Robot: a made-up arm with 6 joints.
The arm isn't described. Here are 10 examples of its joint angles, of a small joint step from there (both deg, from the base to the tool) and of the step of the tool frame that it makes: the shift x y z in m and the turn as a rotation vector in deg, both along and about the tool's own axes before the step.
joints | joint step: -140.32 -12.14 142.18 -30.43 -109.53 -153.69 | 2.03 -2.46 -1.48 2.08 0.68 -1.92
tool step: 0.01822 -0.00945 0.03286 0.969 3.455 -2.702
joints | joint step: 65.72 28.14 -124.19 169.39 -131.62 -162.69 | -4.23 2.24 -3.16 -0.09 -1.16 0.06
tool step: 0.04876 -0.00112 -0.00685 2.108 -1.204 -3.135
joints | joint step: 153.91 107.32 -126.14 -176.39 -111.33 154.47 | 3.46 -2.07 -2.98 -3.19 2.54 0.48
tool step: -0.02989 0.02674 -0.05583 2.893 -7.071 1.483
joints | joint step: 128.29 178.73 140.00 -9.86 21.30 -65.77 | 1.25 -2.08 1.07 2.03 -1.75 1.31
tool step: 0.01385 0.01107 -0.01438 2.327 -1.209 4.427
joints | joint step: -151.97 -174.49 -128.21 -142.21 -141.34 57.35 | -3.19 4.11 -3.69 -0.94 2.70 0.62
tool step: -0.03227 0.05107 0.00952 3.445 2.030 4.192
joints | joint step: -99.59 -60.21 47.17 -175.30 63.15 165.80 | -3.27 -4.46 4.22 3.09 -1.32 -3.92
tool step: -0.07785 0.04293 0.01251 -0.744 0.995 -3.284
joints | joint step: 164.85 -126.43 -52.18 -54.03 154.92 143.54 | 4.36 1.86 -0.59 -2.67 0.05 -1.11
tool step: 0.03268 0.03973 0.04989 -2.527 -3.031 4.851
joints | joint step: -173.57 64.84 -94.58 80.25 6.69 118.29 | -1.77 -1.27 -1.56 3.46 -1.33 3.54
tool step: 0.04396 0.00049 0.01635 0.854 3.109 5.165
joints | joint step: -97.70 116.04 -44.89 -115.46 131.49 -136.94 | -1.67 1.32 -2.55 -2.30 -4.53 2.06
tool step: 0.00460 -0.02387 0.04064 0.378 3.213 4.171
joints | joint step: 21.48 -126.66 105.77 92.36 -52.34 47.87 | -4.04 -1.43 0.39 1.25 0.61 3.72
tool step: 0.02222 -0.01741 -0.06992 -0.032 3.343 2.932
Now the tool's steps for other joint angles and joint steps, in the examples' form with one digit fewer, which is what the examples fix.
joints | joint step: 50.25 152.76 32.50 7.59 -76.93 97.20 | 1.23 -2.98 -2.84 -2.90 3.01 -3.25
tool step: 0.0383 0.0548 0.1046 -2.37 4.39 -3.73
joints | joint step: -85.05 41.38 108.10 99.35 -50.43 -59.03 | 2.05 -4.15 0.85 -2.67 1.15 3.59
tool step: -0.0302 -0.0060 -0.0698 -5.17 -3.07 3.13
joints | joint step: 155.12 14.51 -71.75 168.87 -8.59 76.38 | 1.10 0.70 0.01 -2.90 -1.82 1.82
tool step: 0.0022 0.0204 -0.0081 -2.89 0.49 -0.33
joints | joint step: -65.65 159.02 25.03 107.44 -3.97 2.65 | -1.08 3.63 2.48 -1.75 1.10 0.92
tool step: -0.0484 -0.1340 0.0205 5.81 -0.83 -0.11
